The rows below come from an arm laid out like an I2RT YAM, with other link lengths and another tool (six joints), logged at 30 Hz.
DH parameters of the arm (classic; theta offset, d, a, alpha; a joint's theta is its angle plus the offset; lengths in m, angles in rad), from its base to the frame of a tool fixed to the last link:
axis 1: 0 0.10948 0.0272 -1.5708
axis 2: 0 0 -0.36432 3.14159
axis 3: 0.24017 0 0.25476 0
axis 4: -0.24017 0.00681 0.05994 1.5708
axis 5: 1.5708 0.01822 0 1.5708
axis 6: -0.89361 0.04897 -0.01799 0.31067
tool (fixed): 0 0.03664 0 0
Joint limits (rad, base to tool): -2.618..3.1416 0..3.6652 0..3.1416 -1.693..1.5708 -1.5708..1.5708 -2.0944..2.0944
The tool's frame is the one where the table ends.
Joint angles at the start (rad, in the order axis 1, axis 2, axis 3, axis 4, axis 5, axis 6):
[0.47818, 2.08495, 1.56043, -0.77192, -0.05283, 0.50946]
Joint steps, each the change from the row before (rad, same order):
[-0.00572, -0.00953, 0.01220, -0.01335, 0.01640, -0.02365]
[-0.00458, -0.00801, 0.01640, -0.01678, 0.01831, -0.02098]
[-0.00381, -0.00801, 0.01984, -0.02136, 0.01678, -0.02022]
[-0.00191, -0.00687, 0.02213, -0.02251, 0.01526, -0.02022]
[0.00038, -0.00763, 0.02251, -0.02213, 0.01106, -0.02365]
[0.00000, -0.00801, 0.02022, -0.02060, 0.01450, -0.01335]
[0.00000, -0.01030, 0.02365, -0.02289, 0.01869, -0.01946]
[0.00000, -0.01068, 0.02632, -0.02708, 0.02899, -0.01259]
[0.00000, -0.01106, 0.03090, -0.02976, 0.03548, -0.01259]
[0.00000, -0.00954, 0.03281, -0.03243, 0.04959, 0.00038]
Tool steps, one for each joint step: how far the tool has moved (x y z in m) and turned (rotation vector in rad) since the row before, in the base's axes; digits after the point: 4 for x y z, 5 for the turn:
[0.0013, -0.0038, 0.0067, -0.01548, -0.01858, 0.01249]
[0.0015, -0.0033, 0.0071, -0.01723, -0.01795, 0.01036]
[0.0011, -0.0030, 0.0080, -0.01657, -0.01582, 0.01069]
[0.0008, -0.0020, 0.0082, -0.01555, -0.01487, 0.01290]
[-0.0001, -0.0008, 0.0087, -0.01247, -0.01465, 0.01957]
[-0.0001, -0.0014, 0.0083, -0.01283, -0.01444, 0.00819]
[-0.0003, -0.0019, 0.0102, -0.01689, -0.01972, 0.01246]
[-0.0003, -0.0029, 0.0109, -0.02418, -0.02212, 0.00233]
[-0.0001, -0.0035, 0.0123, -0.02882, -0.02653, -0.00026]
[0.0004, -0.0046, 0.0122, -0.03701, -0.02960, -0.01769]

